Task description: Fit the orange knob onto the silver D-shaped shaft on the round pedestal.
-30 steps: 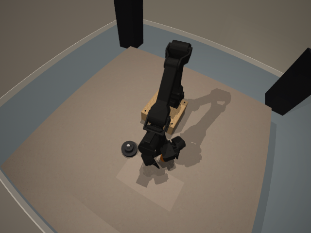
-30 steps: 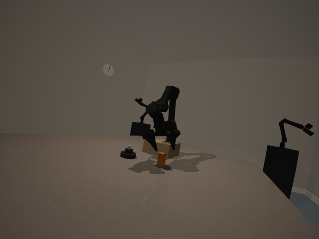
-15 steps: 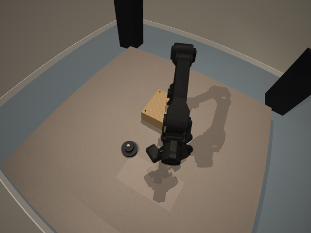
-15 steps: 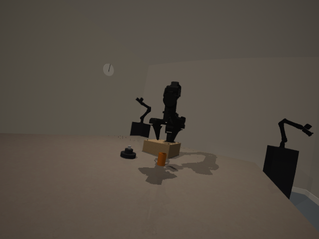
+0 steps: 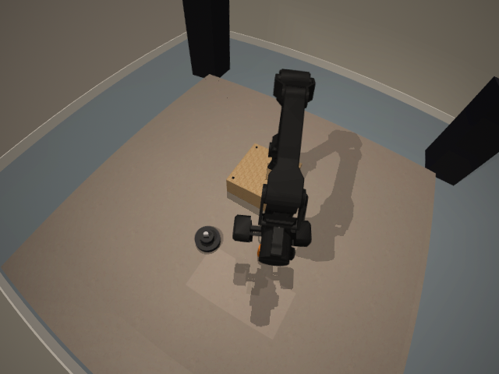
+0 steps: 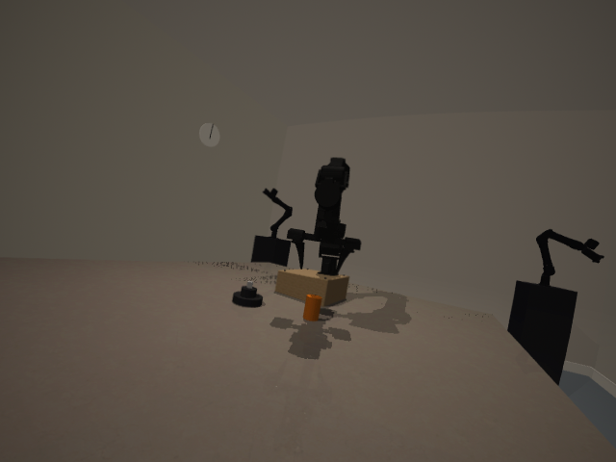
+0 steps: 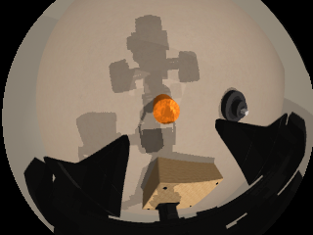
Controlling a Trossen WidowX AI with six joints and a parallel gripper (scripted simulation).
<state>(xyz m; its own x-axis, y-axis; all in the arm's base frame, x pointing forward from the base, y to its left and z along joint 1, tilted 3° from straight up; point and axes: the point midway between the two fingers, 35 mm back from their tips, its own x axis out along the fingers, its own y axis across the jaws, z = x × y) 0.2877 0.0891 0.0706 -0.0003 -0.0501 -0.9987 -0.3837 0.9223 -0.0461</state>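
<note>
My gripper tip is now 80 mm above the orange knob. Also, from my gripper tip: black round pedestal (180 mm to the right, 100 mm below, 40 mm ahead).
</note>
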